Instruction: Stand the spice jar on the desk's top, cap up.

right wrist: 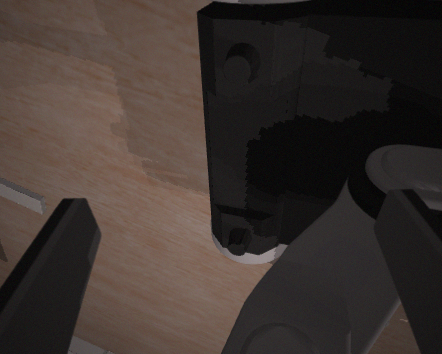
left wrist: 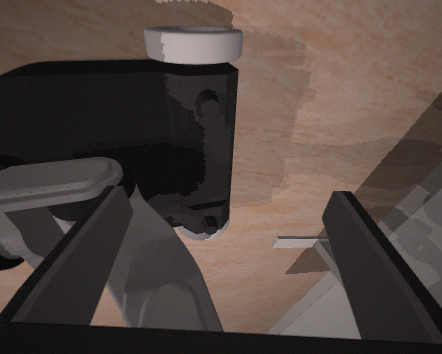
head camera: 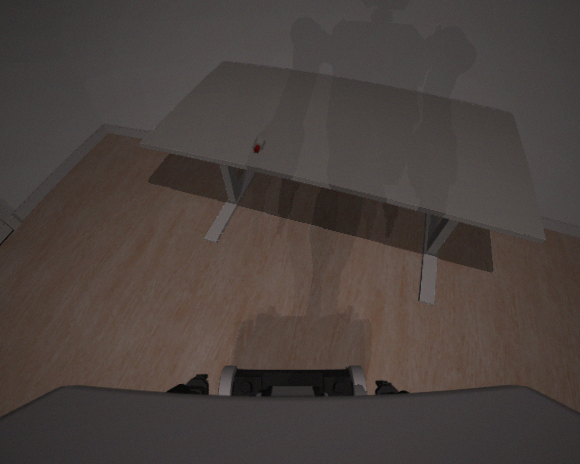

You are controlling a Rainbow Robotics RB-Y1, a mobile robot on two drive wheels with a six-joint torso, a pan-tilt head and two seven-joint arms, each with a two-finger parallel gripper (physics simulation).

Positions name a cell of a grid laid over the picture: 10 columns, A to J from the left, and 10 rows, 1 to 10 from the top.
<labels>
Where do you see a desk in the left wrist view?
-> H7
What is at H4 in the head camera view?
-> A desk.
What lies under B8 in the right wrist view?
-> My right gripper.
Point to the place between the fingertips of my left gripper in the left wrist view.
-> At F6
</labels>
